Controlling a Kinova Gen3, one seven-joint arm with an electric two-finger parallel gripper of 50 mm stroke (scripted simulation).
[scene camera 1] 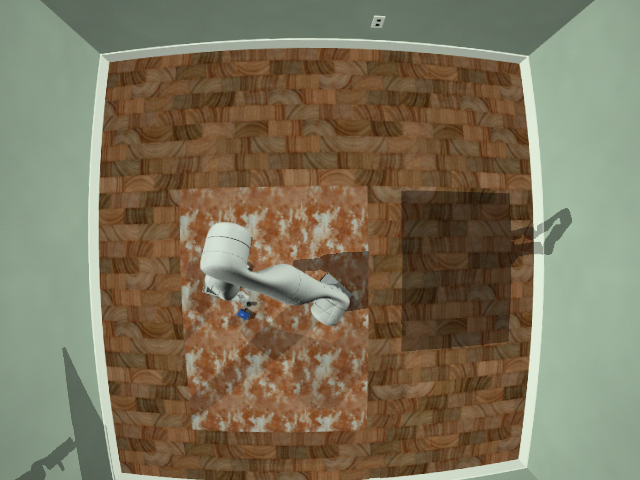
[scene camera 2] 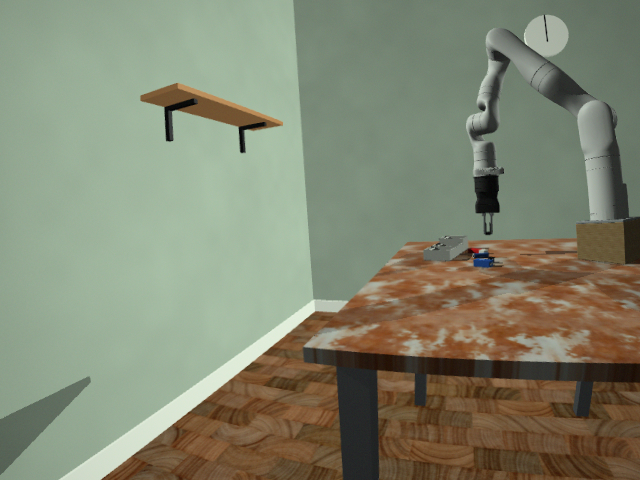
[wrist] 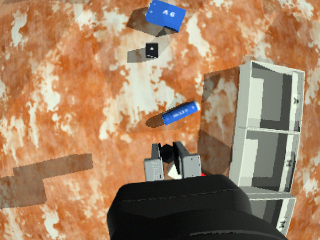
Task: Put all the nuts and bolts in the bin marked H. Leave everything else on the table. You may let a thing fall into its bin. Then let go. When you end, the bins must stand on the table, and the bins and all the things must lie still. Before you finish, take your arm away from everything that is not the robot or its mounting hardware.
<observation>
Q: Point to a grey bin rack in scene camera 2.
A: At 447,249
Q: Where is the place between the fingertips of my gripper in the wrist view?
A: At 167,153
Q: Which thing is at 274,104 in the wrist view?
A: A grey bin rack.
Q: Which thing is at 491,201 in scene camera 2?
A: My gripper.
</observation>
